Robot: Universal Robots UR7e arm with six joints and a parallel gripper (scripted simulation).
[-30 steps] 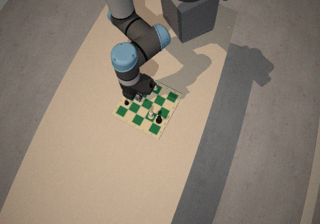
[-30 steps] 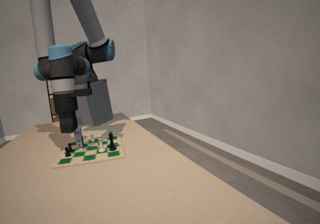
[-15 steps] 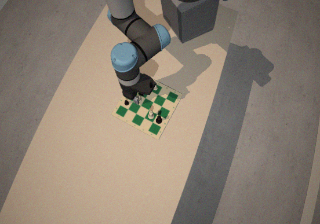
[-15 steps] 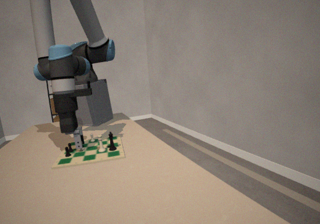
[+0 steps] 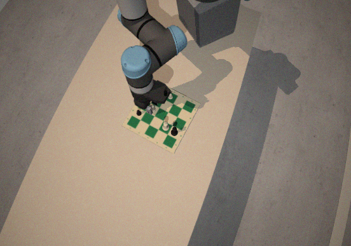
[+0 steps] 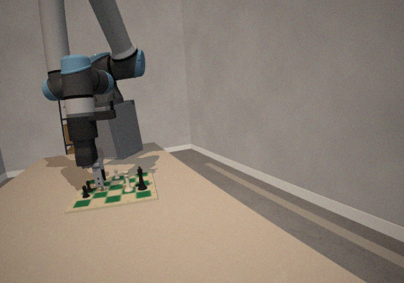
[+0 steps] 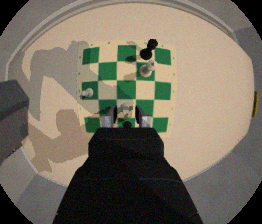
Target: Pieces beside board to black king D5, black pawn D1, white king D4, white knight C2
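My gripper is now 20 mm above the white knight. Also, from my hand: board 40 mm to the left, 40 mm below; small white piece 80 mm behind, 40 mm to the left, 20 mm below; white king 80 mm to the left, 40 mm ahead.
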